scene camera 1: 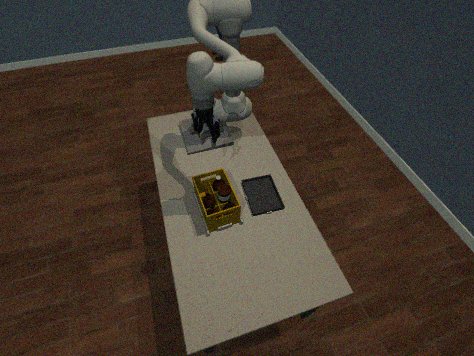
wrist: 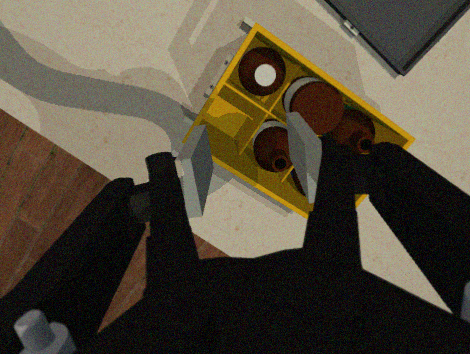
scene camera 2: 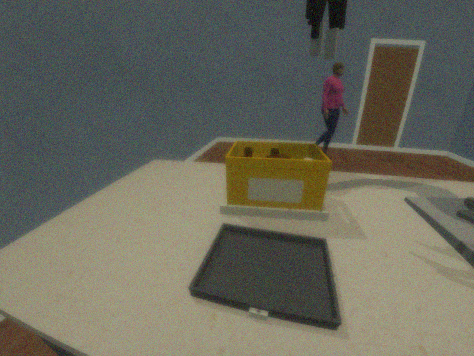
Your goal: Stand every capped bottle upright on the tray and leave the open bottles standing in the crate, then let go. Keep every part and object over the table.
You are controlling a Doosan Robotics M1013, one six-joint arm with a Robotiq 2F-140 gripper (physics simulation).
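Frame: origin at the arm's base, x ahead, y left, z up, level; metres.
Seen in the pictures: gripper, between the fingertips: [scene camera 1: 208,144] [wrist: 248,141] [scene camera 2: 322,57]; arm's base, origin of its link: [scene camera 1: 207,128].
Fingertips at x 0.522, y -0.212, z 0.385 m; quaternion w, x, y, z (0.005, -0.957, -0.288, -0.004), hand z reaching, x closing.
Pixels of each thing's middle, then the offset from my fingertips to it. "spot": a spot on its surface instead.
- yellow crate, middle of its body: [wrist: 290,126] [scene camera 2: 274,176] [scene camera 1: 216,199] dx +0.099, dy -0.025, dz -0.334 m
- white-capped bottle, middle of its body: [wrist: 261,71] [scene camera 1: 218,185] dx +0.017, dy +0.033, dz -0.336 m
- brown bottle, middle of its body: [wrist: 305,100] [scene camera 1: 224,196] dx +0.101, dy +0.024, dz -0.336 m
- black tray, a spot on its surface: [wrist: 400,25] spot: dx +0.205, dy +0.202, dz -0.416 m
The yellow crate [scene camera 1: 223,218] [scene camera 2: 237,182] [wrist: 372,111] stands on the table. In it, a white-capped bottle [wrist: 259,56] [scene camera 1: 218,178] stands upright in a corner compartment. Beside it, a brown bottle [wrist: 320,107] [scene camera 1: 224,190] has its broad round end up; its neck is hidden. Two open-mouthed bottles, one [wrist: 270,145] near the middle and one [wrist: 356,127] farther right, stand in the crate. A dark shape behind the right finger is unclear. The black tray [scene camera 1: 262,194] [scene camera 2: 272,272] [wrist: 400,25] bears no bottle. My gripper [scene camera 1: 207,136] [scene camera 2: 323,47] [wrist: 248,141] is partly open and empty, high above the table.
The arm's grey base plate [scene camera 1: 195,146] [scene camera 2: 440,215] lies at the table's far end in the first scene view. A person in pink [scene camera 2: 333,95] is beyond the table, near a brown door [scene camera 2: 389,95]. The wrist view shows a table edge and wooden floor [wrist: 45,165] at the left.
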